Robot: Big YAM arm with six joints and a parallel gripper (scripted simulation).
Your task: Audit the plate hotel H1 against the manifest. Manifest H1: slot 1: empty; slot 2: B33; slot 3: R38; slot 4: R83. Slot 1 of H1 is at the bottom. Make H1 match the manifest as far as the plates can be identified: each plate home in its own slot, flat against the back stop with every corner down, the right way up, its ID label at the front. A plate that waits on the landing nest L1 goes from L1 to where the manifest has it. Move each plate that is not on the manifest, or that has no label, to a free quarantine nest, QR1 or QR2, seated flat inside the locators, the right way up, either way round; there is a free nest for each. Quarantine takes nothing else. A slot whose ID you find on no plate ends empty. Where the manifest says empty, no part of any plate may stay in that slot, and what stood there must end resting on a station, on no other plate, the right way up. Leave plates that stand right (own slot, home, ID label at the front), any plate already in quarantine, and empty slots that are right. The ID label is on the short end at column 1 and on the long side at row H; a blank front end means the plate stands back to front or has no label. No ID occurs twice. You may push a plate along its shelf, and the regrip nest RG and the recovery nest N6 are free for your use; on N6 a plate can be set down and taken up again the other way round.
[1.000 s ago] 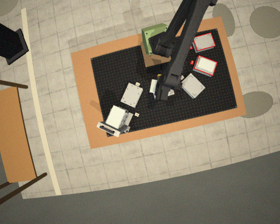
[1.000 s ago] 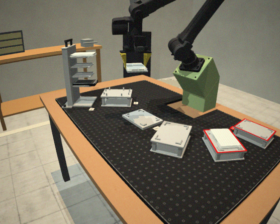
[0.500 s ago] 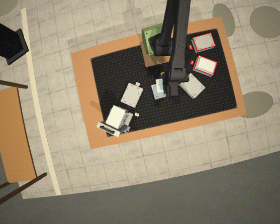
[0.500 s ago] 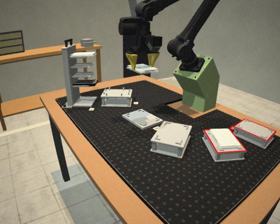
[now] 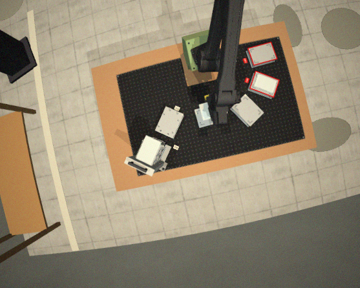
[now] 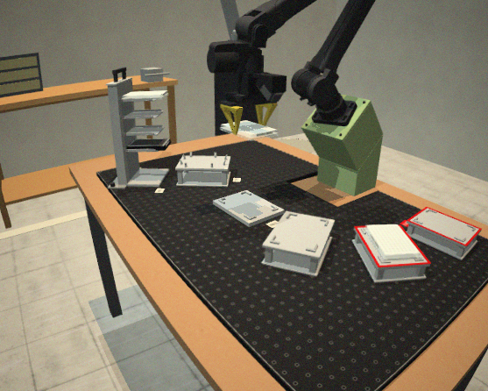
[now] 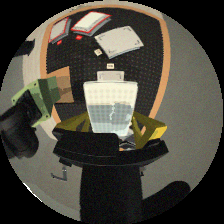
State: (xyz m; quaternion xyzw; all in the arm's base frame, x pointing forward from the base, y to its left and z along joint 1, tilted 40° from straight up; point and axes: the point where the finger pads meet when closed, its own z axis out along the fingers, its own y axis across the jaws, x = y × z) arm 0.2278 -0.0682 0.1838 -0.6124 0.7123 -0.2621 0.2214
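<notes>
The flat nest lies 22 cm below my hand. The rest, counted from my hand: dark plate: 38 cm to the right, 11 cm below, 4 cm ahead; plate hotel H1: 44 cm to the right, 9 cm ahead, 6 cm below; N6 tag: 22 cm below, 10 cm to the left, 2 cm ahead.
</notes>
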